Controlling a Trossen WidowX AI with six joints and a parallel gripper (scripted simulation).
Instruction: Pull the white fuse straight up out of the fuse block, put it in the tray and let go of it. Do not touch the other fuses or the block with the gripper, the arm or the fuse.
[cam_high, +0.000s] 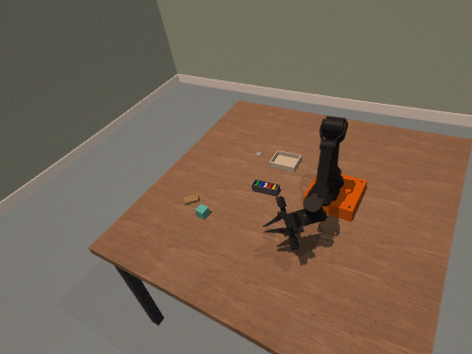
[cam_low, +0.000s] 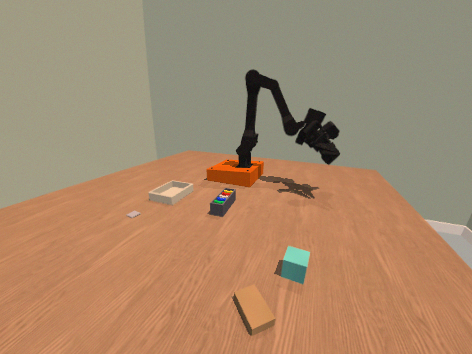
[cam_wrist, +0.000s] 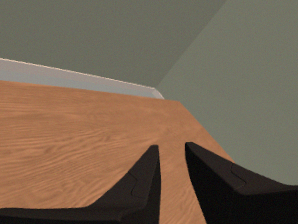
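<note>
My gripper tip is 15 cm short of the white fuse, 34 cm to the left of it and 15 cm above it. From my gripper tip the other things lie so: teal cube 36 cm ahead, 10 cm to the right, 16 cm below; red fuse 13 cm ahead, 34 cm to the right, 15 cm below; yellow fuse 11 cm ahead, 34 cm to the right, 15 cm below.
</note>
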